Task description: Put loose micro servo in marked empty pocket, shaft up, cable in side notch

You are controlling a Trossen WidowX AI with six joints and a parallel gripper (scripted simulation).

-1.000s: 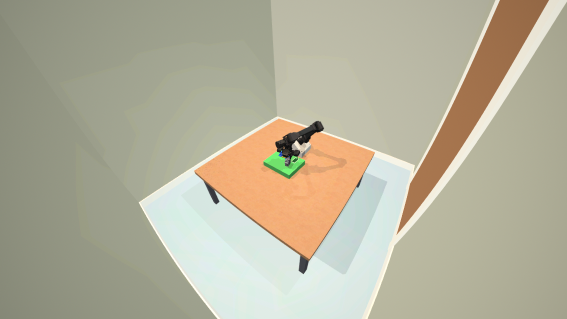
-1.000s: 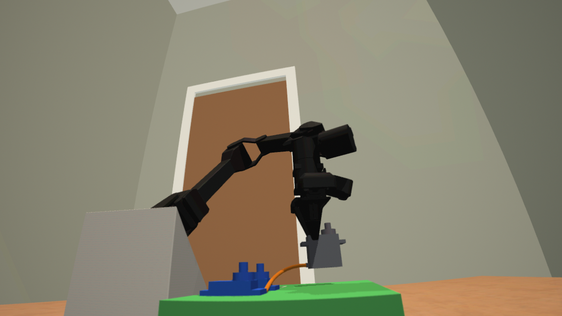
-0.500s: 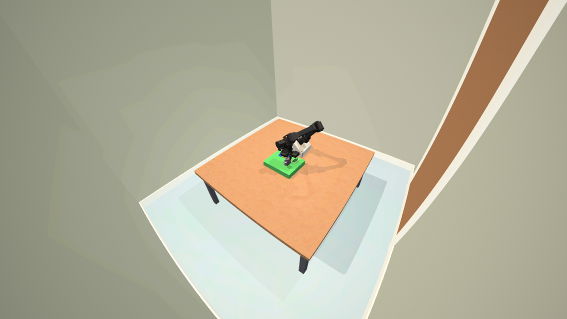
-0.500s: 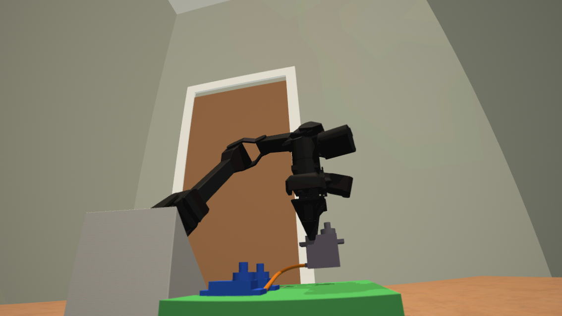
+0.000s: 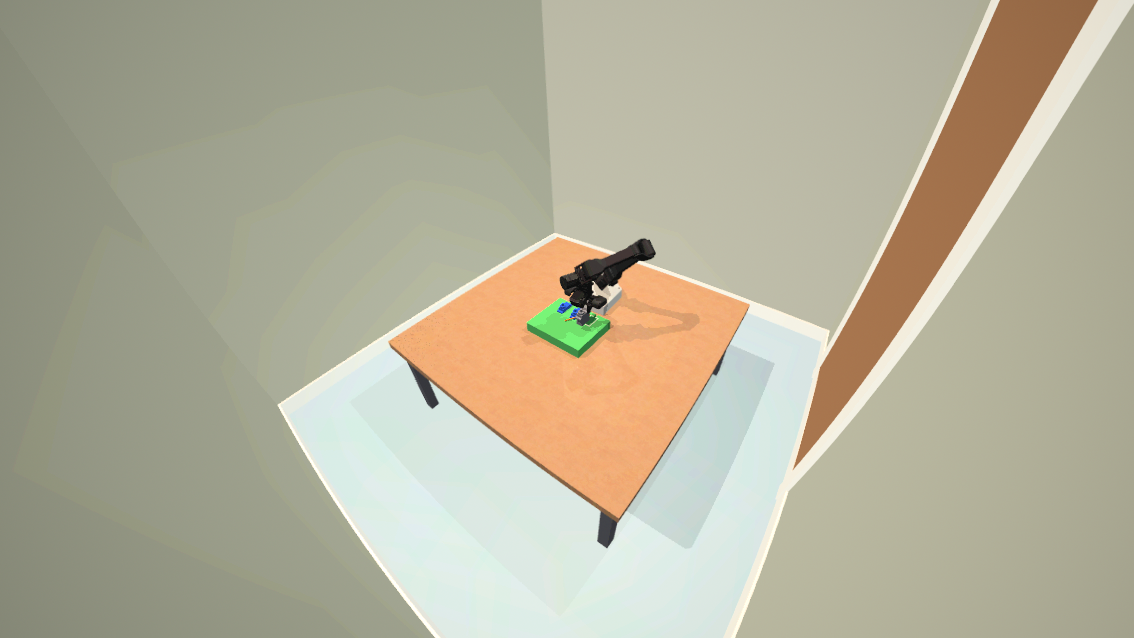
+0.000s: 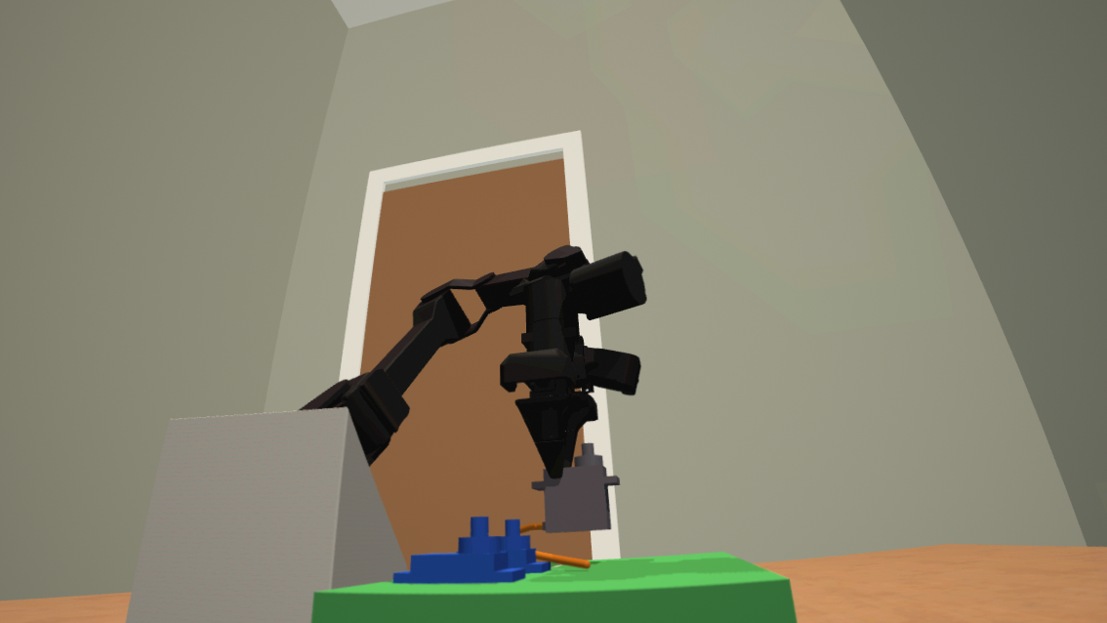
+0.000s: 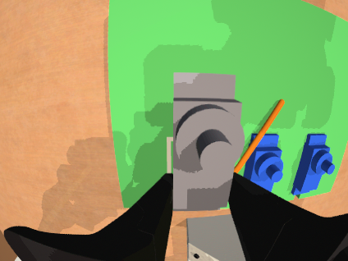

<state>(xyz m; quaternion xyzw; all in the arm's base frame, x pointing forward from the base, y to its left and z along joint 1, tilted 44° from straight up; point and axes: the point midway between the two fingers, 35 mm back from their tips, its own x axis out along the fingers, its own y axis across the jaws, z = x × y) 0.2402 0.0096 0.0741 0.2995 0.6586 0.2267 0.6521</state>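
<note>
Now: the green deck 60 mm ahead of my gripper tip, 80 mm to the right of it and 100 mm below it.
</note>
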